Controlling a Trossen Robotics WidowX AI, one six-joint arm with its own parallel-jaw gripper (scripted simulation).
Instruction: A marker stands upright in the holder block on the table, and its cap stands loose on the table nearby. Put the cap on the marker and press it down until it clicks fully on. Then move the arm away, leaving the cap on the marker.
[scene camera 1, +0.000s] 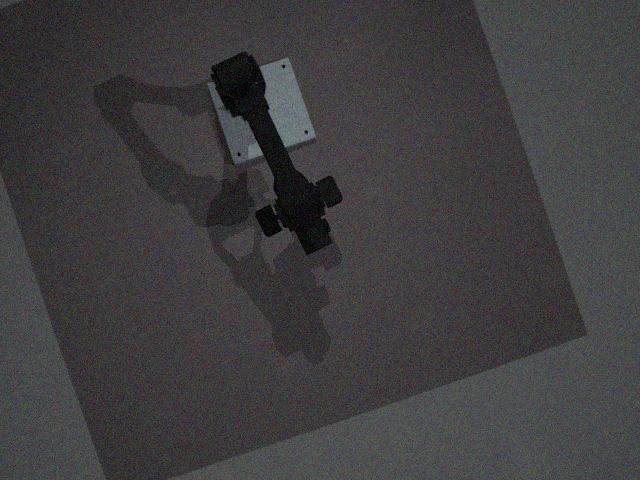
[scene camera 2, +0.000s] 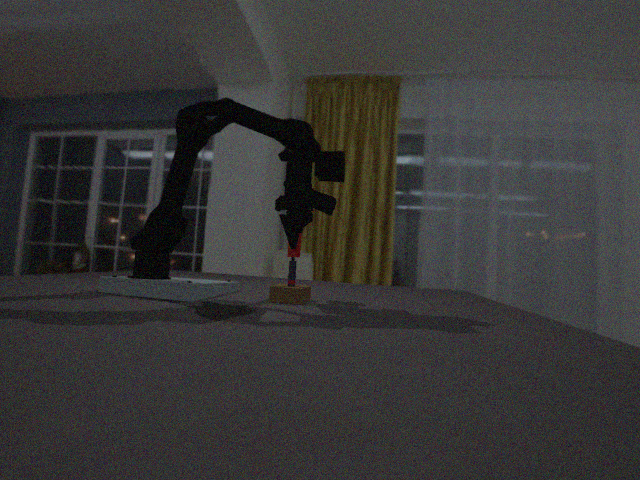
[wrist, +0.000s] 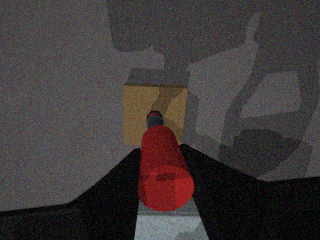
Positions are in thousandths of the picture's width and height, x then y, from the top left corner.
Note:
My gripper (scene camera 2: 459, 520) carries a red cap (wrist: 517, 765).
My gripper also shows in scene camera 1 (scene camera 1: 470, 434) and in the wrist view (wrist: 502, 635).

